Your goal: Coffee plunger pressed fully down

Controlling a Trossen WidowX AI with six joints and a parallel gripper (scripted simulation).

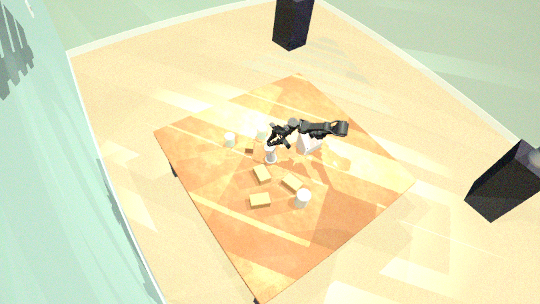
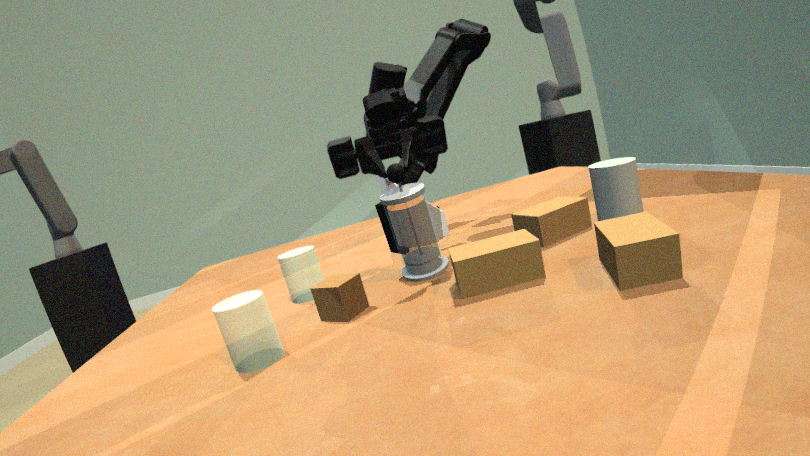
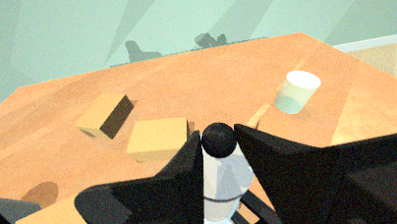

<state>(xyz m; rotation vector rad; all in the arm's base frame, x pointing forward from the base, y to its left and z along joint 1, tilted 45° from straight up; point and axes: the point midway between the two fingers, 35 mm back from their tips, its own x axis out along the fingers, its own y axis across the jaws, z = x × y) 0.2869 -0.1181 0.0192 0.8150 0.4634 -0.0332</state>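
My gripper tip is 8 cm above the coffee press and 3 cm past it. The rest, counted from my gripper tip: brown cube 14 cm below, 13 cm to the right, 3 cm ahead.
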